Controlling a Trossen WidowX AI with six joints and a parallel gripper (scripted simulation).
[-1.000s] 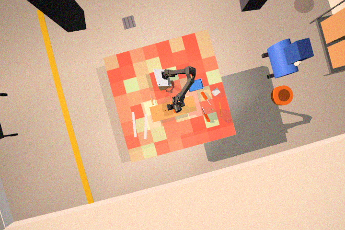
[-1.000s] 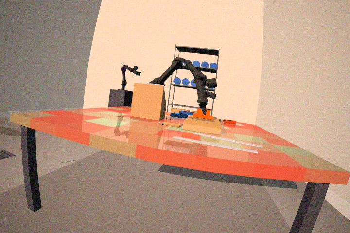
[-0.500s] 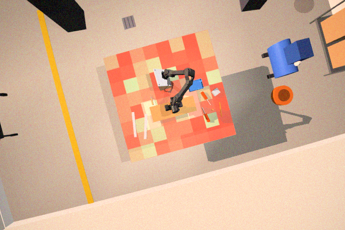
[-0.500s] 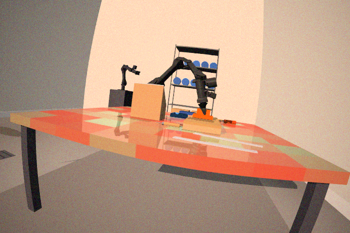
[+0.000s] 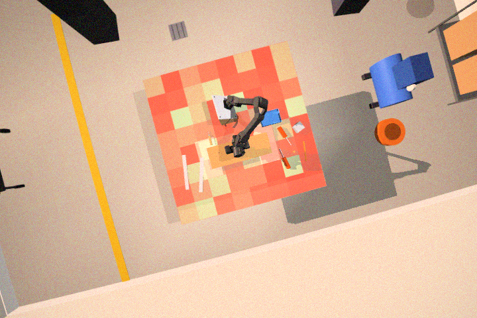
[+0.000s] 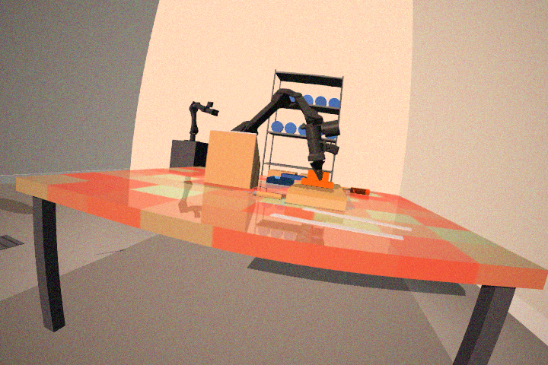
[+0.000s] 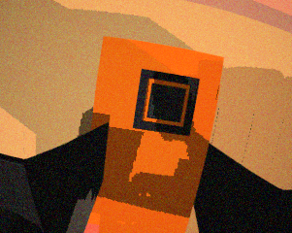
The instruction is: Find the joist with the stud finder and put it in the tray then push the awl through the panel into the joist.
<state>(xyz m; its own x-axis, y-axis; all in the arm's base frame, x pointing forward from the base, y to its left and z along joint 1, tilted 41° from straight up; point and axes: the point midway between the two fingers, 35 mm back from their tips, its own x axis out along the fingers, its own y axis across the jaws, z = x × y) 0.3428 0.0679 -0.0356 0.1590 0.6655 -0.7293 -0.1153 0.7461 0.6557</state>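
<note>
Right now the blue tray is 31 cm to the left of my gripper tip, 24 cm behind it and 5 cm below it. The rest, counted from my gripper tip: orange stud finder 2 cm above, 1 cm ahead; grey block 54 cm to the left, 12 cm behind, 5 cm below; awl 22 cm to the right, 16 cm behind, 6 cm below.
</note>
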